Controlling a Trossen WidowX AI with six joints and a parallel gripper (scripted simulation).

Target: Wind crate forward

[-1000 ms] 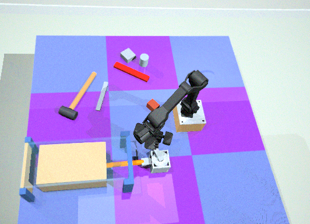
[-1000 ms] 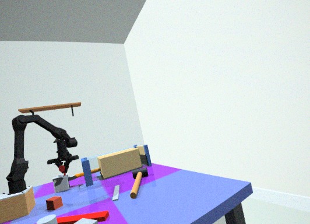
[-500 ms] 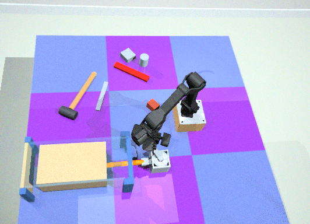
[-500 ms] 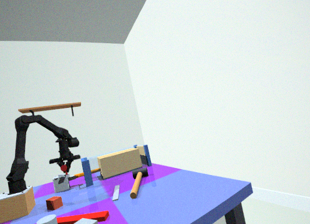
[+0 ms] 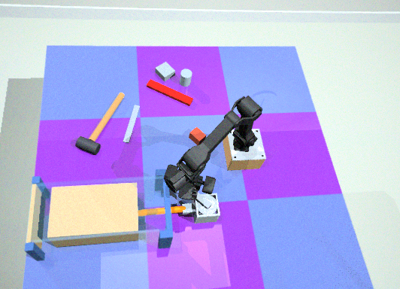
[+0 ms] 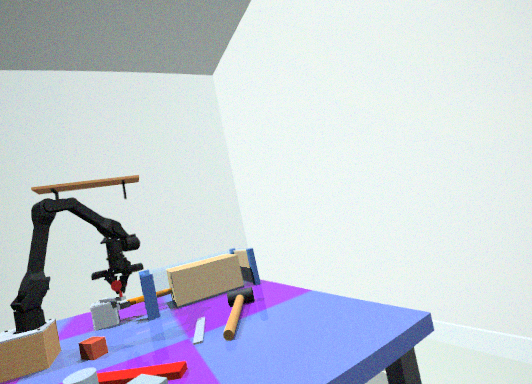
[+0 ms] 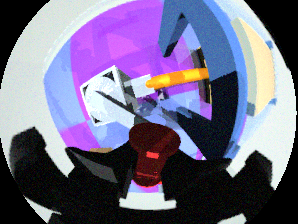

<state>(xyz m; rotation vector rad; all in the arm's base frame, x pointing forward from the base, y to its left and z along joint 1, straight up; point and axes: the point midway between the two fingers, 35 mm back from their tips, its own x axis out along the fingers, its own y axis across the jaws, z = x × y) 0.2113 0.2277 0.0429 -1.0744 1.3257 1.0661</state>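
My gripper tip is now 10 cm past the winch, 8 cm above it and 4 cm to the right of it. The rest, counted from my gripper tip: winch handle (3 cm behind, 2 cm to the left, 1 cm below); grey strip (32 cm to the right, 28 cm ahead, 11 cm below); red knob (2 cm above).
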